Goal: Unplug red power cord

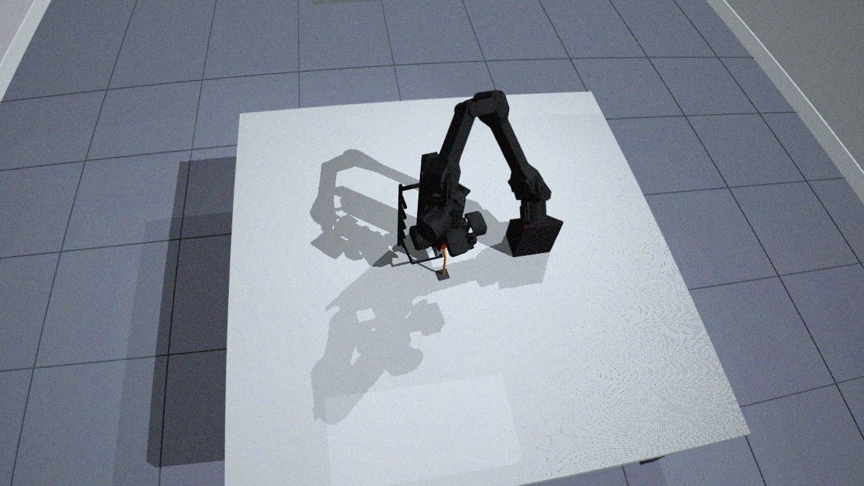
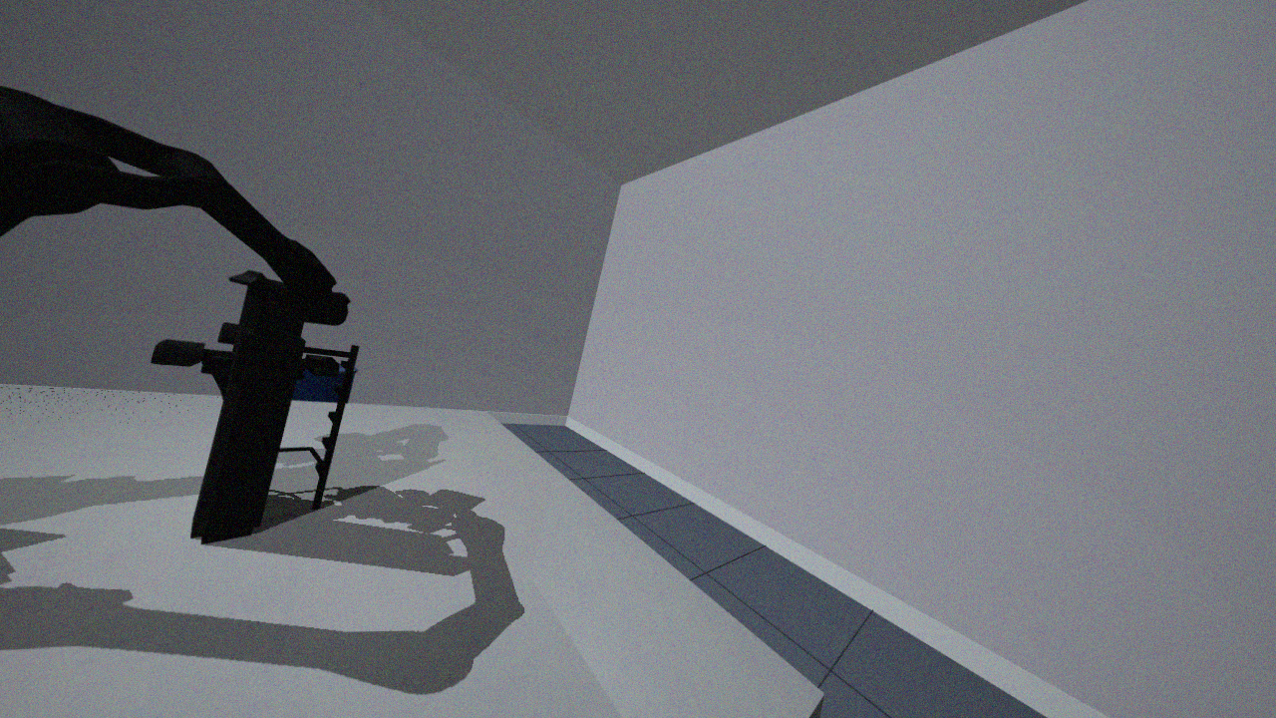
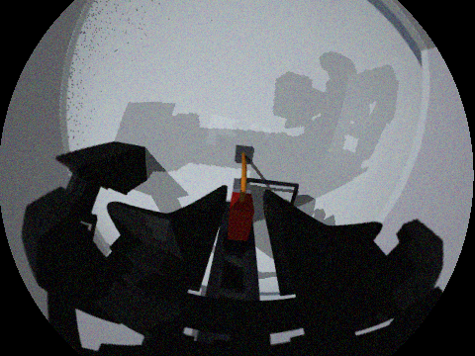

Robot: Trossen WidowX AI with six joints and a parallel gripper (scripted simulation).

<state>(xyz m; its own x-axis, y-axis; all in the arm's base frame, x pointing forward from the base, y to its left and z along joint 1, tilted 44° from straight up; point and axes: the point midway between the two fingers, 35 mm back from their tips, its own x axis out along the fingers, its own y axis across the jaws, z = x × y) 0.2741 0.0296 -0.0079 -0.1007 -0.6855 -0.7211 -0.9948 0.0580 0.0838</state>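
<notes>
Right now the red plug is 6 cm to the right of my gripper tip and 1 cm below it.
</notes>
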